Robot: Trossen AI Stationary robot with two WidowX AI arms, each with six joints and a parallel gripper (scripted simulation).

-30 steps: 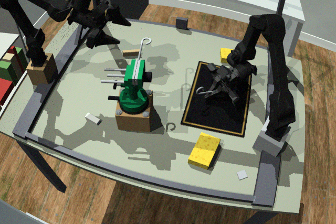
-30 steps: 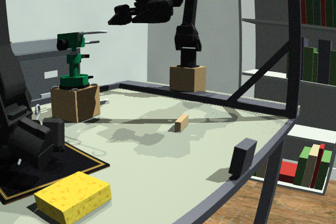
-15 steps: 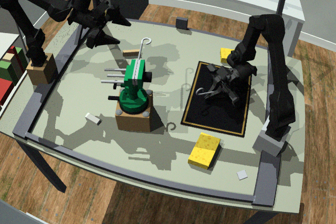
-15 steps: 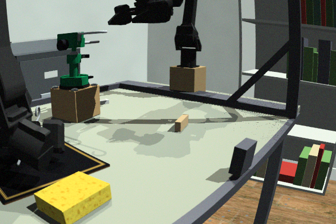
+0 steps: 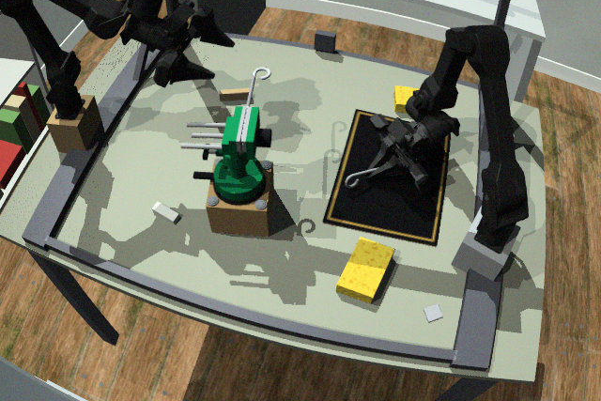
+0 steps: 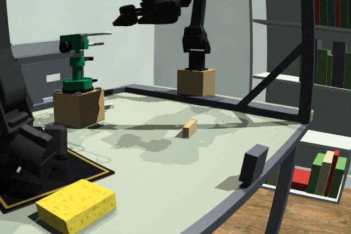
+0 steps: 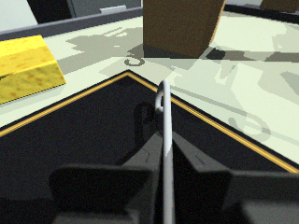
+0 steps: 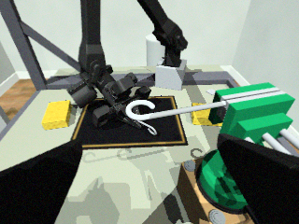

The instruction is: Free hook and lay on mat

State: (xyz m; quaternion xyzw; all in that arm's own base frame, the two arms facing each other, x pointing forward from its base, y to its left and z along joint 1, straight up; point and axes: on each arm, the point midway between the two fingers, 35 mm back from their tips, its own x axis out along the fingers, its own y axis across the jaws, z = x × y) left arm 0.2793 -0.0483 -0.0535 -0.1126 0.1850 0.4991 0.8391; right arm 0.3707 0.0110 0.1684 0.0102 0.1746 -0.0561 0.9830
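My left gripper is now 3 cm to the right of the black mat, 3 cm above it and 2 cm past it. Round my left hand: wooden block 36 cm to the right, 11 cm behind, 2 cm below; grey tile 27 cm ahead, 18 cm to the left, 3 cm below; yellow sponge 22 cm ahead, 3 cm to the left, 1 cm below.
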